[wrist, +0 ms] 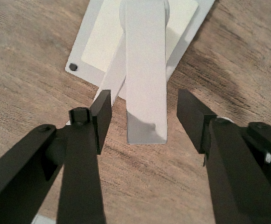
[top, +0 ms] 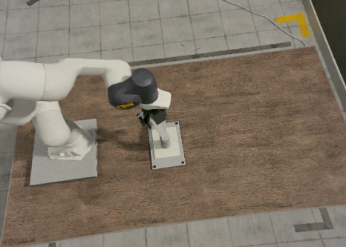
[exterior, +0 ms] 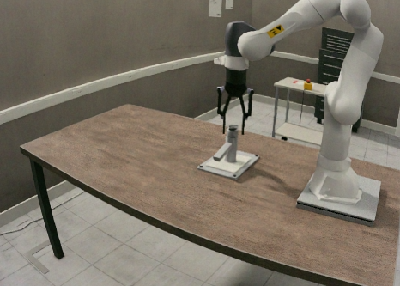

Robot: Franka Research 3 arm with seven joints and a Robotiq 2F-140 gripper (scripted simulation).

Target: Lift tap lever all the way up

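Right now my hand is 3 cm to the left of the lever, 2 cm above it and 1 cm short of it. The rest, counted from my hand: white tap (7 cm below, 4 cm to the right, 2 cm ahead).
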